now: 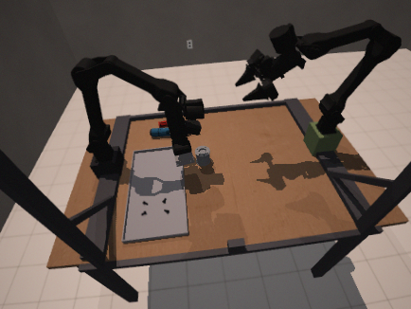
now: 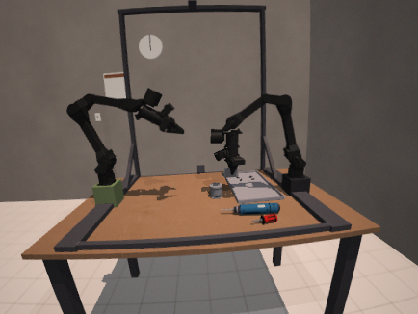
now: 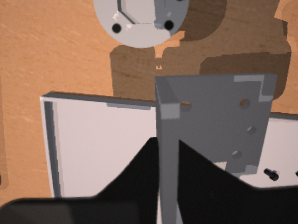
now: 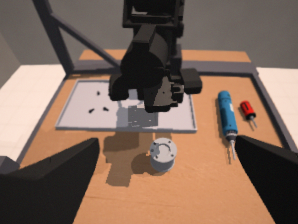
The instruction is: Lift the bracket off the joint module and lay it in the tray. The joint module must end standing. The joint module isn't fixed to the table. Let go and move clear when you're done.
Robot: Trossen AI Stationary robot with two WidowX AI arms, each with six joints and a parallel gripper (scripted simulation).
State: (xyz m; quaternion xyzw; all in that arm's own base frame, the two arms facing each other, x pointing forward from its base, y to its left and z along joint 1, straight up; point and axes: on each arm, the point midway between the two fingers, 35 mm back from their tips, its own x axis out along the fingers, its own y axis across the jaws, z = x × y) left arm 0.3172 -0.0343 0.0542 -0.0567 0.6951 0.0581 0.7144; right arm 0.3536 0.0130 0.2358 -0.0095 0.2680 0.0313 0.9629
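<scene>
Now: the grey tray 9 cm behind my left hand, 11 cm to the left of it and 13 cm below it. Round my left hand: grey bracket 3 cm behind, 1 cm to the right, 3 cm below; grey joint module 2 cm ahead, 8 cm to the right, 10 cm below; red screwdriver 29 cm ahead, 7 cm to the left, 12 cm below.
</scene>
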